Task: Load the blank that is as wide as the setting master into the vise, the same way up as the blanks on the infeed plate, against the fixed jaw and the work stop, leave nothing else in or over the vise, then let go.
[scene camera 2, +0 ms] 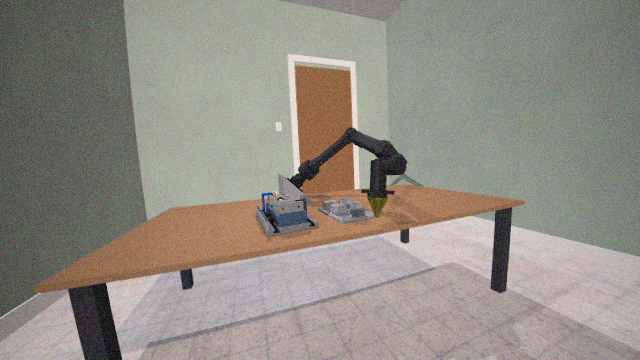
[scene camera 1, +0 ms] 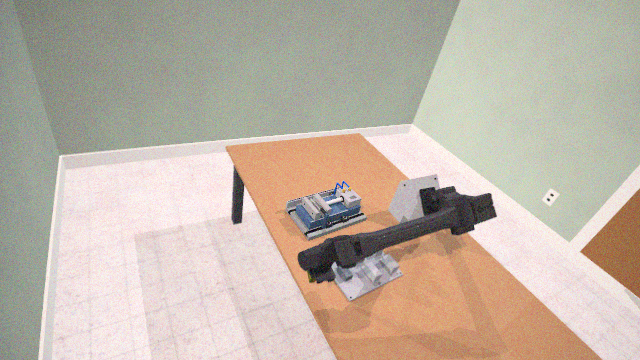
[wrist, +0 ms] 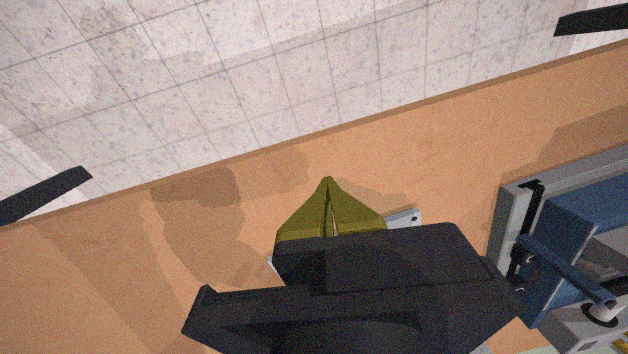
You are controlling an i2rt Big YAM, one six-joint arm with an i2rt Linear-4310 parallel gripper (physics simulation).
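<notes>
My gripper is shut with its olive fingertips together and nothing between them. It points down beside the near end of the infeed plate, above the table. The infeed plate is a light grey plate carrying several grey blocks; the arm hides part of them in scene camera 1, and the gripper body hides them in the wrist view. I cannot tell which is the setting master. The blue and grey vise stands apart from the plate. Its jaw gap is too small to read.
A grey upright panel stands near the arm's base. A blue bent part rises at the vise's screw end. The wooden table's long edge runs close by the gripper, with floor beyond it.
</notes>
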